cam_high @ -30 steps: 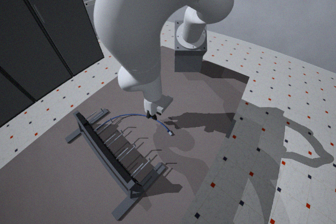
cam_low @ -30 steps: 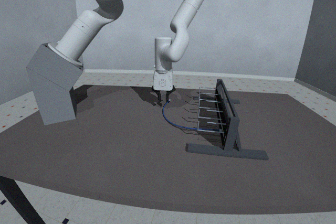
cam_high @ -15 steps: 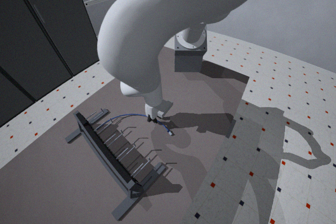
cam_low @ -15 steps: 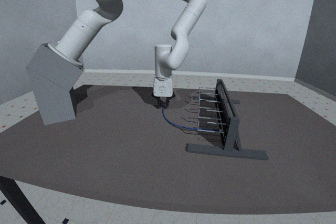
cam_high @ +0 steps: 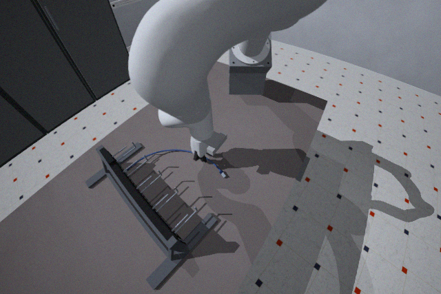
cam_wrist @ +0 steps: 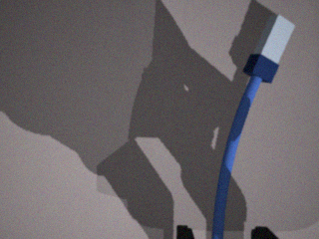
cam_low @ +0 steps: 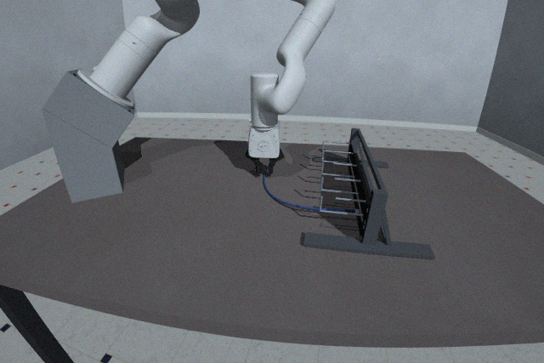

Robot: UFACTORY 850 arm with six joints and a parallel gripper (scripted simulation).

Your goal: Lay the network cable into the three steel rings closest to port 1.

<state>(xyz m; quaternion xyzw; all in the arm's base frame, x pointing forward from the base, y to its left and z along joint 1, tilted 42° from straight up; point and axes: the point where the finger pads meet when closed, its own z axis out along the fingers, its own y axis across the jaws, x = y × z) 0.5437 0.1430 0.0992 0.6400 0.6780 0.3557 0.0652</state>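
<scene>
Right now the plug is 110 mm to the left of my hand and 30 mm below it. The rest, counted from my hand: dark patch panel 310 mm ahead, 30 mm to the right, 40 mm above.
</scene>
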